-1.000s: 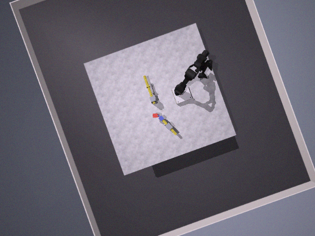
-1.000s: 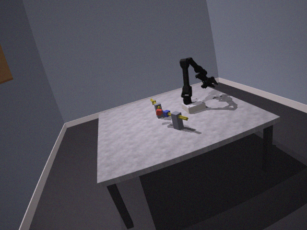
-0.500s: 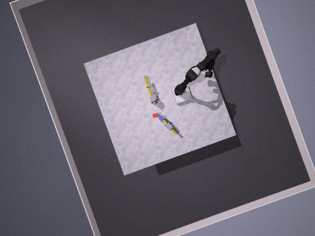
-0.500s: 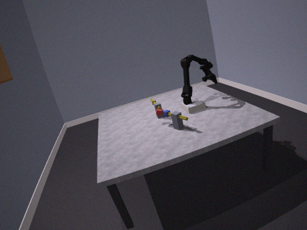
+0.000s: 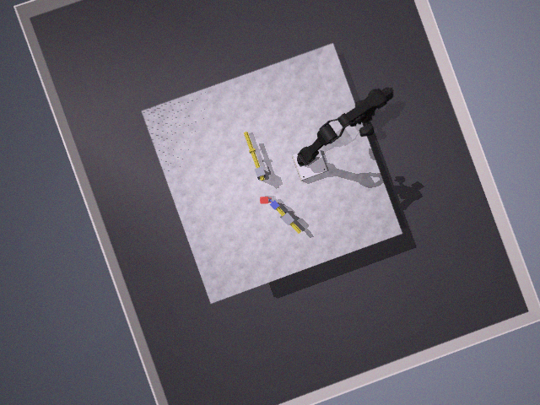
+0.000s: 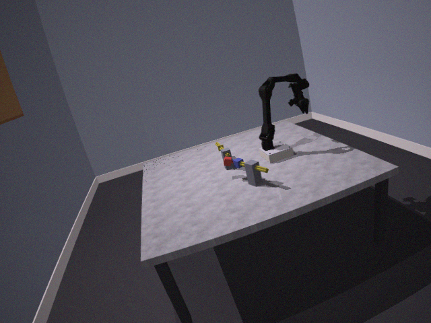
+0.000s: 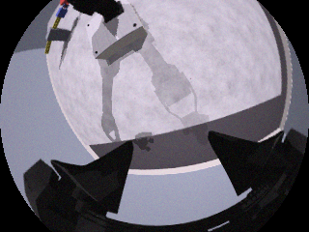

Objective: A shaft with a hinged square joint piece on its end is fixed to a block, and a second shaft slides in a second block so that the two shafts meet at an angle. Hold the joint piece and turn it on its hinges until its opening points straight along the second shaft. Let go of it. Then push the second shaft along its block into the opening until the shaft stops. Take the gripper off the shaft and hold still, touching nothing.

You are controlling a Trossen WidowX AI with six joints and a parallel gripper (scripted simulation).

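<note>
My gripper tip is 620 mm short of the red square joint piece, 230 mm to the right of it and 80 mm above it.
</note>
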